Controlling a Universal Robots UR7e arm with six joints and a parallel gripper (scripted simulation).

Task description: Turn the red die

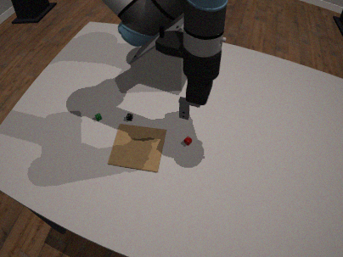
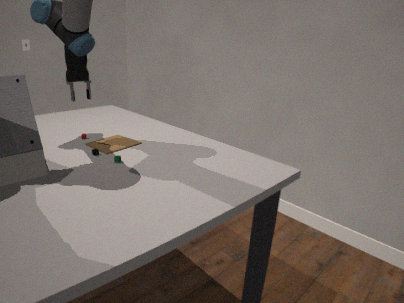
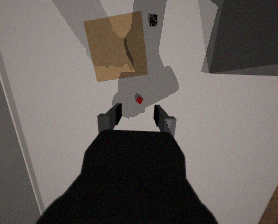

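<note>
The red die lies 1 cm to the left of my hand and 15 cm below it. The rest, counted from my hand: green die: 3 cm behind, 28 cm to the right, 15 cm below; then black die: 5 cm behind, 18 cm to the right, 15 cm below; then tan mat: 4 cm ahead, 13 cm to the right, 16 cm below.
</note>
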